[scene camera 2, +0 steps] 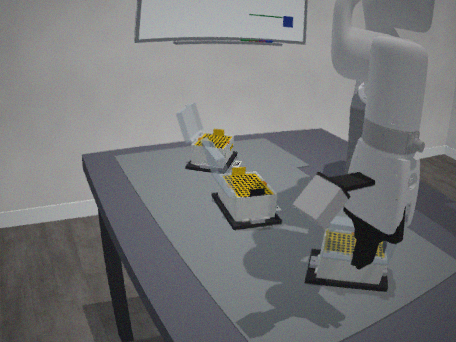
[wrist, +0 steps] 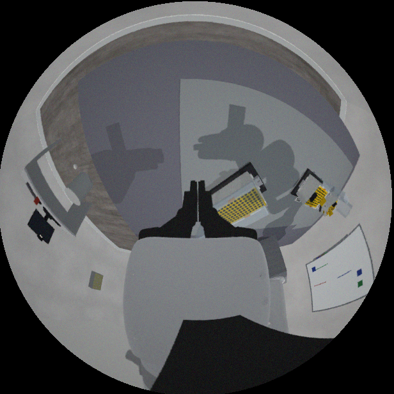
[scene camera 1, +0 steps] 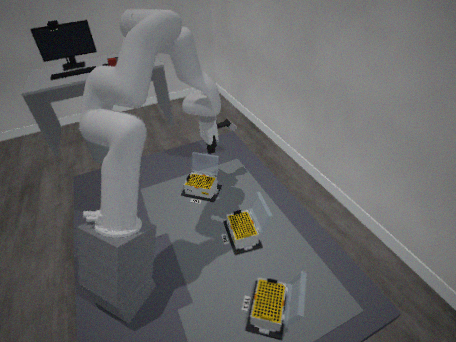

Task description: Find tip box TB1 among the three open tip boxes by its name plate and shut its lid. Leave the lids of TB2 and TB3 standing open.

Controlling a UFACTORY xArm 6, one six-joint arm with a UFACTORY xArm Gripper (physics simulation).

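Pixels of known places: gripper, fingertip midpoint: [scene camera 2: 361,264] [scene camera 1: 211,152]; arm's base at its link origin: [scene camera 1: 118,225].
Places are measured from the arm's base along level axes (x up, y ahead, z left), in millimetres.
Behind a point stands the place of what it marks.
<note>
Three tip boxes with yellow racks stand with clear lids open. The nearest box [scene camera 1: 200,192] {x -216, y 254, z 302 mm} [scene camera 2: 345,272] {x -223, y 293, z 378 mm} [wrist: 242,205] has its lid [scene camera 1: 205,163] {x -149, y 300, z 409 mm} [scene camera 2: 341,221] {x -107, y 341, z 396 mm} upright. The middle box [scene camera 1: 243,227] [scene camera 2: 255,205] {x -210, y 376, z 129 mm} [wrist: 316,197] has its lid [scene camera 1: 264,204] {x -101, y 454, z 63 mm} leaning back. The farthest box [scene camera 1: 269,302] {x -194, y 377, z -223 mm} [scene camera 2: 215,141] {x -193, y 373, z -216 mm} has its lid [scene camera 1: 302,295] {x -107, y 447, z -263 mm} [scene camera 2: 189,122] {x -150, y 438, z -259 mm} raised. Name plates [scene camera 1: 195,201] {x -248, y 227, z 285 mm} [scene camera 1: 225,239] {x -248, y 309, z 61 mm} [scene camera 1: 246,303] {x -248, y 320, z -187 mm} lie beside them; their lettering is too small to read surely. My gripper [scene camera 1: 212,150] {x -138, y 338, z 468 mm} [scene camera 2: 358,266] {x -138, y 338, z 468 mm} [wrist: 197,189] is shut and empty, behind the nearest box's lid on the side away from its rack. Contact is unclear.
The boxes stand on a light grey mat [scene camera 1: 325,300] {x -250, y 557, z -239 mm} [scene camera 2: 170,200] {x -250, y 527, z 3 mm} on the dark table [scene camera 1: 360,295] {x -253, y 671, z -253 mm} [scene camera 2: 115,220] {x -253, y 657, z 78 mm}. A desk with a monitor [scene camera 1: 65,41] [wrist: 41,227] stands beyond the table. A whiteboard [scene camera 2: 215,20] [wrist: 341,270] hangs on the wall.
</note>
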